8 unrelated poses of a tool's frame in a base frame.
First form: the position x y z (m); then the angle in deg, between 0 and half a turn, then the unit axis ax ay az.
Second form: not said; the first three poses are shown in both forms.
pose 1, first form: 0.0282, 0.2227, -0.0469, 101.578, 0.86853, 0.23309, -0.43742
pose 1, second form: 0.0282, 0.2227, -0.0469, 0.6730, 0.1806, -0.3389, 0.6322
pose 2, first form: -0.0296, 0.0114, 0.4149, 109.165, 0.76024, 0.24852, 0.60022
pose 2, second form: -0.0296, 0.0114, 0.4149, 0.6196, 0.2025, 0.4892, 0.5795
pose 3, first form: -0.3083, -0.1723, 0.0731, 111.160, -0.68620, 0.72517, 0.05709
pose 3, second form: -0.3083, -0.1723, 0.0731, -0.5661, 0.5982, 0.0471, 0.5653
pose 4, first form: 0.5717, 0.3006, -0.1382, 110.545, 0.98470, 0.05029, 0.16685
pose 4, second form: 0.5717, 0.3006, -0.1382, 0.8093, 0.0413, 0.1371, 0.5697
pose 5, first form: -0.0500, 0.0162, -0.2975, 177.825, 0.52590, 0.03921, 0.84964
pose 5, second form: -0.0500, 0.0162, -0.2975, 0.5258, 0.0392, 0.8495, 0.0190
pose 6, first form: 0.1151, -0.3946, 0.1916, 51.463, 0.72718, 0.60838, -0.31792
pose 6, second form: 0.1151, -0.3946, 0.1916, 0.3157, 0.2641, -0.1380, 0.9008
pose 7, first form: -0.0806, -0.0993, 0.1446, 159.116, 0.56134, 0.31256, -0.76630
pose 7, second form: -0.0806, -0.0993, 0.1446, 0.5520, 0.3074, -0.7536, 0.1812
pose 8, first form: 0.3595, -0.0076, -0.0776, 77.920, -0.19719, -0.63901, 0.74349
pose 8, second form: 0.3595, -0.0076, -0.0776, -0.1240, -0.4018, 0.4675, 0.7776
